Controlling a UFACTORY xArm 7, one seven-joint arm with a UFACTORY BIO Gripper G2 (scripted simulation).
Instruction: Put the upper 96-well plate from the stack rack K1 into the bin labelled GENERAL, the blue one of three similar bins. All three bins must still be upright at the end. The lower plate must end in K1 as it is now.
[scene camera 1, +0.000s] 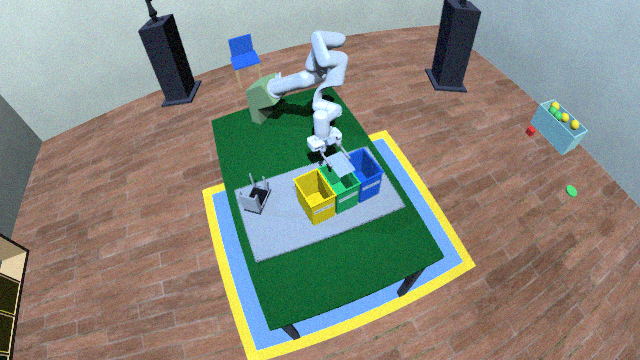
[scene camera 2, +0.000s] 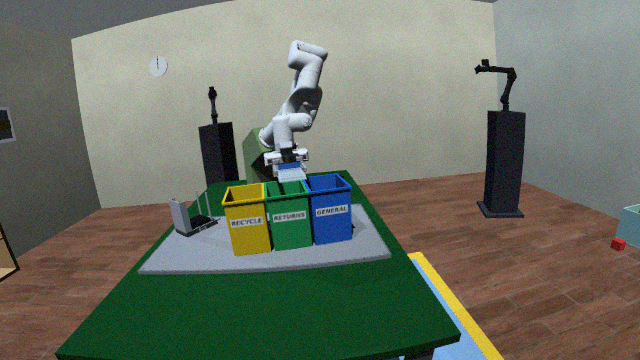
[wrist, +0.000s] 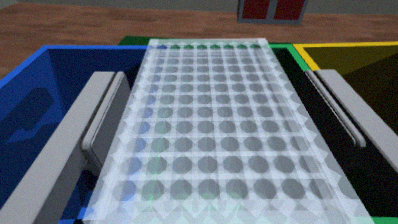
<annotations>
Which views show the blue general bin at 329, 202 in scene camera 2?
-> Scene camera 1, scene camera 2 and the wrist view: all of them.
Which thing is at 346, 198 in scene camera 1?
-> A green returns bin.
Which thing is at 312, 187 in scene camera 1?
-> A yellow recycle bin.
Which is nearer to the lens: the clear 96-well plate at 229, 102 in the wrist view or the blue general bin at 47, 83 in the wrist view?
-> The clear 96-well plate.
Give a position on a green returns bin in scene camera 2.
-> At 288, 209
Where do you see a blue general bin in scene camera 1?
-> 366, 168
</annotations>
